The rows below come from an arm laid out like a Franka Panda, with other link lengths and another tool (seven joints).
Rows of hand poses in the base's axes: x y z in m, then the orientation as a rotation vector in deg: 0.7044 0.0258 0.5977 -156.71 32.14 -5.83; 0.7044 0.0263 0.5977 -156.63 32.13 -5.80; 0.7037 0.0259 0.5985 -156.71 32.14 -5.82; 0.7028 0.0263 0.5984 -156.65 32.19 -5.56; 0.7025 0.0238 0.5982 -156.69 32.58 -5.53; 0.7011 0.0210 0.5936 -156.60 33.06 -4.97; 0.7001 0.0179 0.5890 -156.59 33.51 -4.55; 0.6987 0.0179 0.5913 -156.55 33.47 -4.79; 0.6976 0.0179 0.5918 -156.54 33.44 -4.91; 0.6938 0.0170 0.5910 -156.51 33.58 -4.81; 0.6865 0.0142 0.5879 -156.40 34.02 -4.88; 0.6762 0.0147 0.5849 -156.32 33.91 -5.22; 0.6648 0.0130 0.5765 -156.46 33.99 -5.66; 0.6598 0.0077 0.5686 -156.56 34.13 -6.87; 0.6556 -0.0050 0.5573 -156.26 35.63 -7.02; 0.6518 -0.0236 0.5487 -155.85 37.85 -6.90
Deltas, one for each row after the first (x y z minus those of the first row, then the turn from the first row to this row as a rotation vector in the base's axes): 0.0000 0.0005 0.0000 0.08 0.00 0.00; -0.0007 0.0001 0.0008 0.00 0.01 0.00; -0.0016 0.0005 0.0007 0.10 0.18 -0.01; -0.0019 -0.0020 0.0005 0.00 0.27 -0.27; -0.0033 -0.0048 -0.0041 0.11 0.70 -0.54; -0.0043 -0.0079 -0.0087 0.12 1.06 -0.80; -0.0057 -0.0079 -0.0064 0.13 0.88 -0.80; -0.0068 -0.0079 -0.0059 0.12 0.79 -0.80; -0.0106 -0.0088 -0.0067 0.15 0.88 -0.88; -0.0179 -0.0116 -0.0098 0.17 0.88 -1.21; -0.0282 -0.0111 -0.0128 0.21 0.61 -1.18; -0.0396 -0.0128 -0.0212 -0.01 0.36 -1.28; -0.0446 -0.0181 -0.0291 -0.34 -0.41 -1.51; -0.0488 -0.0308 -0.0404 -0.32 -0.33 -2.59; -0.0526 -0.0494 -0.0490 -0.29 0.03 -4.14
